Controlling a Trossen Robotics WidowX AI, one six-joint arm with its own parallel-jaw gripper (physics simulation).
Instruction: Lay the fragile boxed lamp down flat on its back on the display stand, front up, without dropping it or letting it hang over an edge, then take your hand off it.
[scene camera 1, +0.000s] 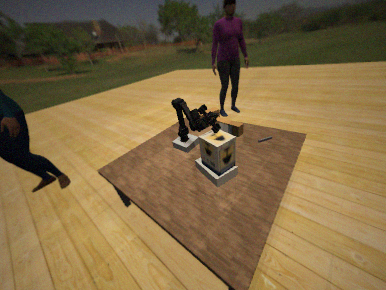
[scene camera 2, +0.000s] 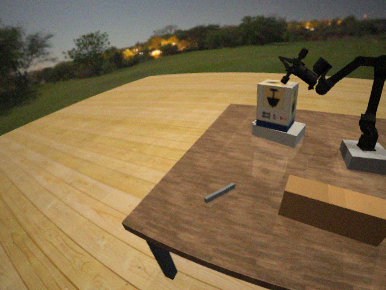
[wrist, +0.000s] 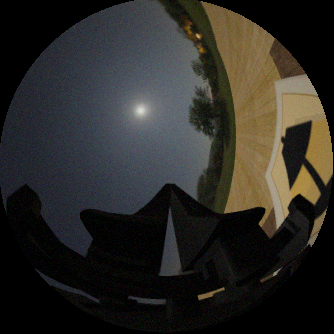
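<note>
The boxed lamp, a white and yellow box with dark lamp pictures and a blue band at its foot, stands upright on the display stand, a low white block. The wrist view shows the box's top at the right edge. My gripper is shut and empty, above the level of the box's top. Its lower side part overlaps the box's top edge in scene camera 2; whether they touch, I cannot tell. The box's underside is hidden.
A long brown block lies on the brown table. A small grey bar lies apart, near a table edge. The arm's white base stands beside the stand. Two people are beyond the table.
</note>
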